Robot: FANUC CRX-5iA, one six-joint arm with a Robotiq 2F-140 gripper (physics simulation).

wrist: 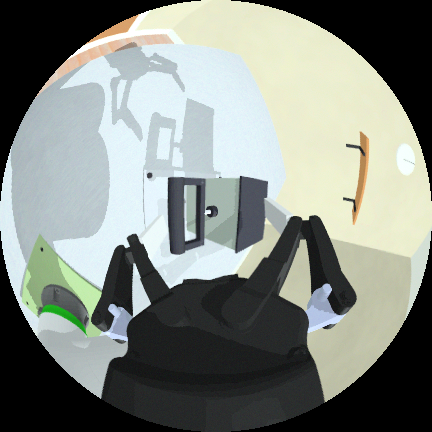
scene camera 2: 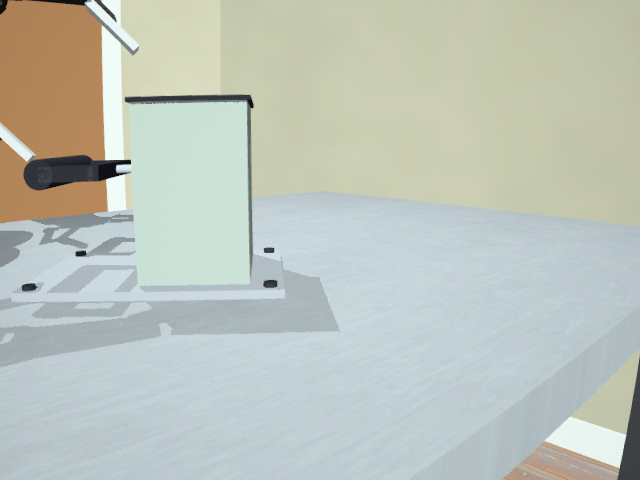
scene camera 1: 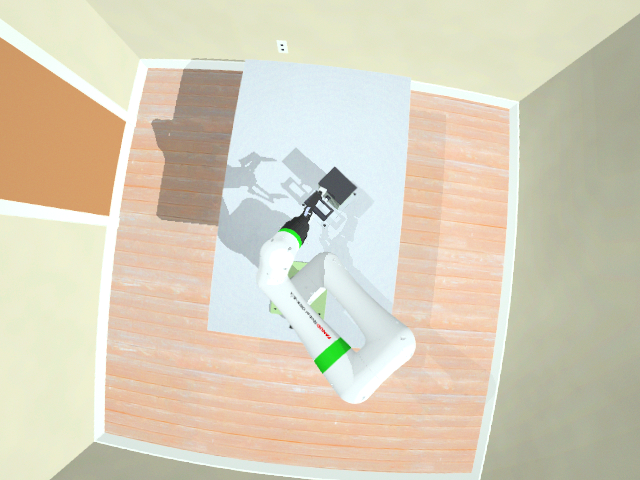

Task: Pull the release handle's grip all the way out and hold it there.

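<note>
The release handle's grip (scene camera 1: 320, 213) (scene camera 2: 67, 171) (wrist: 176, 215) is a dark thick bar on a rectangular frame. A short pale rod (scene camera 2: 123, 168) (wrist: 208, 212) joins it to the side of an upright pale green housing (scene camera 2: 191, 191) with a dark lid (scene camera 1: 337, 184) (scene camera 2: 191, 98) (wrist: 252, 215). A gap shows between the frame and the housing. My gripper (scene camera 2: 83, 103) (wrist: 213, 215) is wide open and empty, tilted, on the handle side. In scene camera 2, one fingertip is above the grip's level near the lid and the other is close above the grip. In scene camera 1 the fingertips are partly hidden.
The housing stands on a pale base plate (scene camera 2: 206, 295) with dark bolts, on the light grey table (scene camera 1: 320, 103) (scene camera 2: 413, 320). The arm's green mounting plate (scene camera 1: 319, 304) (wrist: 47, 265) is at the near side. A wooden hook rail (wrist: 364, 175) is on the wall.
</note>
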